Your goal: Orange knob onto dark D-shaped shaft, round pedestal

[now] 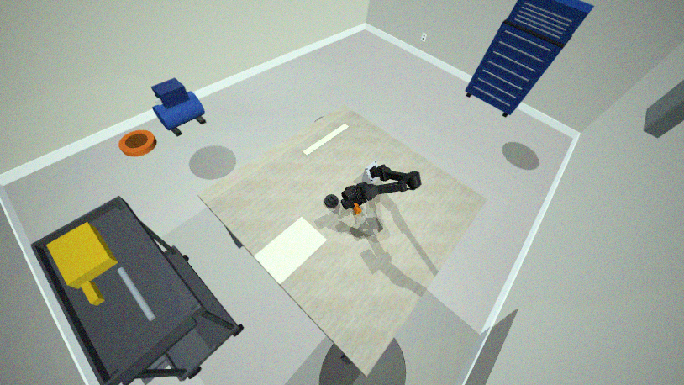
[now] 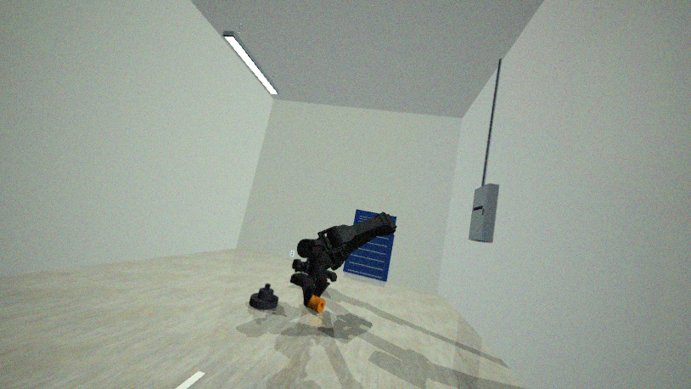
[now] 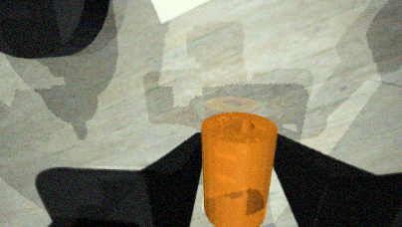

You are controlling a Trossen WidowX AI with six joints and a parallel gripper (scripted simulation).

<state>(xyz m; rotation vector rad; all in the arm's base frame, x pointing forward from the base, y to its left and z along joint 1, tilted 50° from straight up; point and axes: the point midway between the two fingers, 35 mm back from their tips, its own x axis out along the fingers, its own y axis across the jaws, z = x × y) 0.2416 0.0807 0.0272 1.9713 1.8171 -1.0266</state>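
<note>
Now: gripper tip 7 cm short of the pedestal, 13 cm to the left of it and 2 cm below it. Round my gripper tip: orange knob (2 cm to the left, 1 cm above).
</note>
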